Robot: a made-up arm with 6 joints. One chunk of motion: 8 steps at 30 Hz.
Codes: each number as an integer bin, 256 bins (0 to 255) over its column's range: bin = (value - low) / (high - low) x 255, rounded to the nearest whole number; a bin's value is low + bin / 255 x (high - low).
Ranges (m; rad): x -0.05..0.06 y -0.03..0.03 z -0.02..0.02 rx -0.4..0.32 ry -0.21..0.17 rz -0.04..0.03
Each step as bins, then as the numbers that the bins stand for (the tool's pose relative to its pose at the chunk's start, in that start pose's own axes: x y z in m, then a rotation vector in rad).
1 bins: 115 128 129 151 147 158
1 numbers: -0.0004 0.0001 0.0002 0.0264 0.0091 0.0034
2 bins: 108 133 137 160 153 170
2 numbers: -0.0034 0.0013 0.0015 0.0518 0.0180 0.0067
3 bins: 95 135 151 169 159 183
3 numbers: -0.0090 0.0018 0.0037 0.0772 0.0269 0.0102
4 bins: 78 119 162 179 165 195
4 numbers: -0.0164 -0.0020 0.0054 0.1054 0.0359 0.0135
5 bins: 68 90 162 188 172 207
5 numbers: -0.0207 -0.0088 0.0054 0.1308 0.0463 0.0168
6 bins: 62 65 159 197 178 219
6 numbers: -0.0233 -0.0147 0.0049 0.1562 0.0553 0.0201
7 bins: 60 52 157 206 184 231
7 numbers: -0.0241 -0.0178 0.0046 0.1816 0.0642 0.0234
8 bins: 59 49 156 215 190 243
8 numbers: -0.0245 -0.0185 0.0045 0.2071 0.0731 0.0267
